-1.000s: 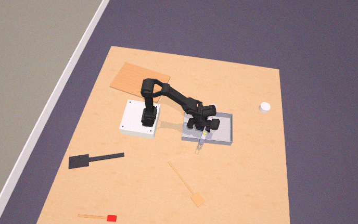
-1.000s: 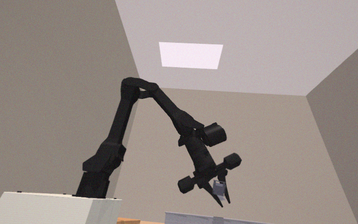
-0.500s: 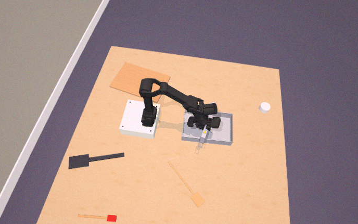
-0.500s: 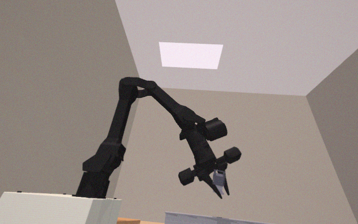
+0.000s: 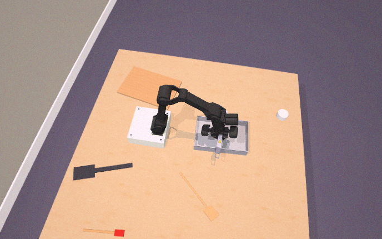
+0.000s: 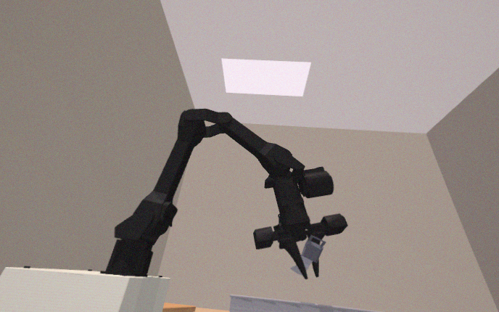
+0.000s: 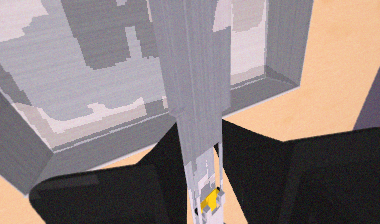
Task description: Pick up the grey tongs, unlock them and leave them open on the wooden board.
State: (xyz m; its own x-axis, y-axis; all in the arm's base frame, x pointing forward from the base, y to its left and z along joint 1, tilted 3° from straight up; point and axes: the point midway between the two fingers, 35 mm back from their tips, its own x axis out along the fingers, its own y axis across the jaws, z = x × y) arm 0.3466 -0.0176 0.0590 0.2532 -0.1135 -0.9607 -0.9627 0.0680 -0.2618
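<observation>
Right now the roasting tin is 7 cm below my gripper tip and 6 cm to the left of it. Also, from my gripper tip: yellow lock piece (4 cm above, 3 cm to the right, 1 cm behind); wooden board (48 cm behind, 37 cm to the left, 9 cm below); white cylinder (38 cm ahead, 27 cm to the left, 8 cm below).
</observation>
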